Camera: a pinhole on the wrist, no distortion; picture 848 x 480 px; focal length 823.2 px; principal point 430.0 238.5 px. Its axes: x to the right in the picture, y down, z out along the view. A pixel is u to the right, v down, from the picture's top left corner.
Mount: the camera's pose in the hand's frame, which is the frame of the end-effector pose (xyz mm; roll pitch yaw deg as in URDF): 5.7 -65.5 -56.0 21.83 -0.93 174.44
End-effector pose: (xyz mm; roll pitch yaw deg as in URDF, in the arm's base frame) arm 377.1 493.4 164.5 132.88 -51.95 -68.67
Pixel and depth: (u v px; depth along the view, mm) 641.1 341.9 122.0
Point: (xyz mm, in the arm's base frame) 368.3 447.4 107.5
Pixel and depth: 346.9 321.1 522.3
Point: 114.9 126.0 73.4
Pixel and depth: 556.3 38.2 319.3
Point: 160.4 379.8 117.7
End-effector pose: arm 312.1 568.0 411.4 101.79 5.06 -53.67
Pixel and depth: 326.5 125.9 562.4
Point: 5.7 192.8 513.8
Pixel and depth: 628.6 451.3 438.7
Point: -55.1 413.9 340.2
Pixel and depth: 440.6 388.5 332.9
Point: 99.5 401.2 355.6
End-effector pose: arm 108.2 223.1 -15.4 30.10 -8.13 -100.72
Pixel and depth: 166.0 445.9 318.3
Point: -66.9 169.6 214.3
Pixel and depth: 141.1 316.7 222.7
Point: 8.0 167.1 127.3
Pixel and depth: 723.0 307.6 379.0
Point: 33.2 392.8 262.8
